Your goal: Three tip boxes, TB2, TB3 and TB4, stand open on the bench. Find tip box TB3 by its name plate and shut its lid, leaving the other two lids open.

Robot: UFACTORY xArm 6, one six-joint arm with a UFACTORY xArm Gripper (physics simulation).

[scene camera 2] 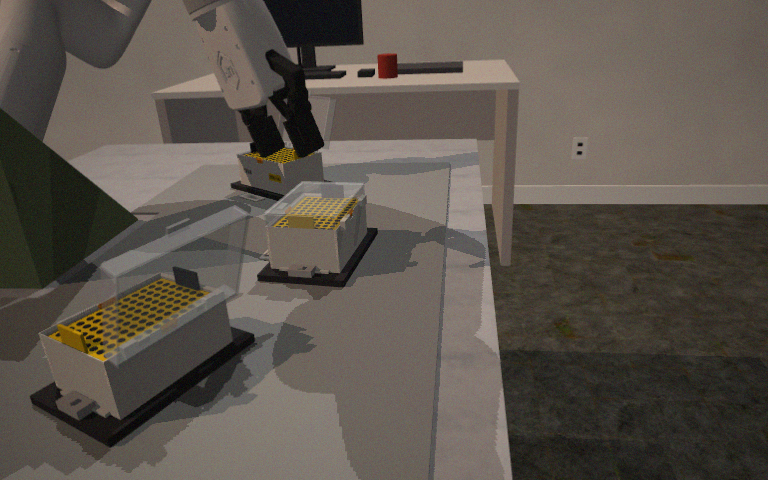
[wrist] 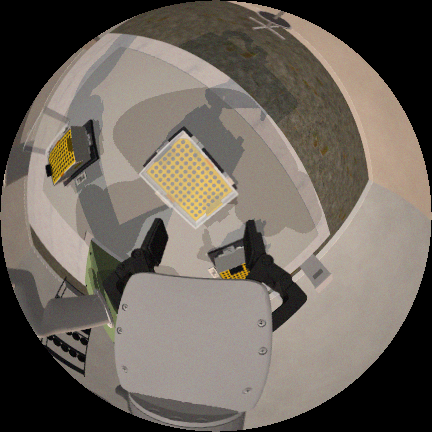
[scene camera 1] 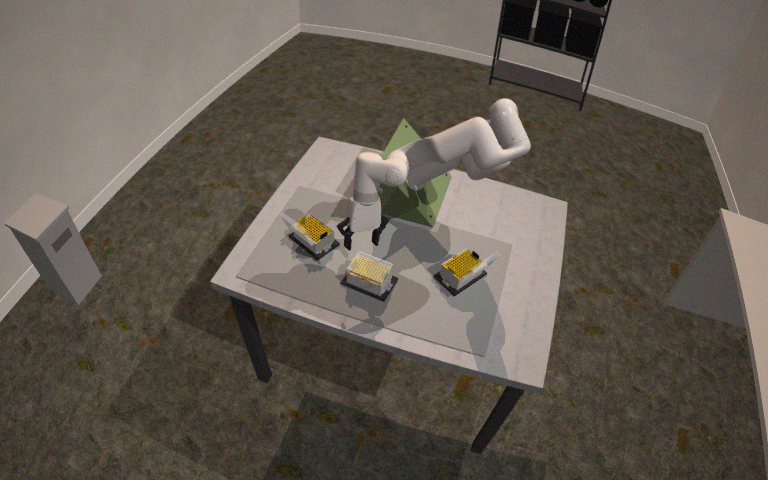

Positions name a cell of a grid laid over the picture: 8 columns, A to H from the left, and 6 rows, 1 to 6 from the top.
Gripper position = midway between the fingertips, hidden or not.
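Here is my gripper (scene camera 2: D2), and scene camera 1 shows my gripper (scene camera 1: D4) too. I see a tip box lid (scene camera 2: D3), and with it a tip box lid (scene camera 2: D2) and a tip box lid (scene camera 2: B4). There is a grey mat (wrist: C2) as well.
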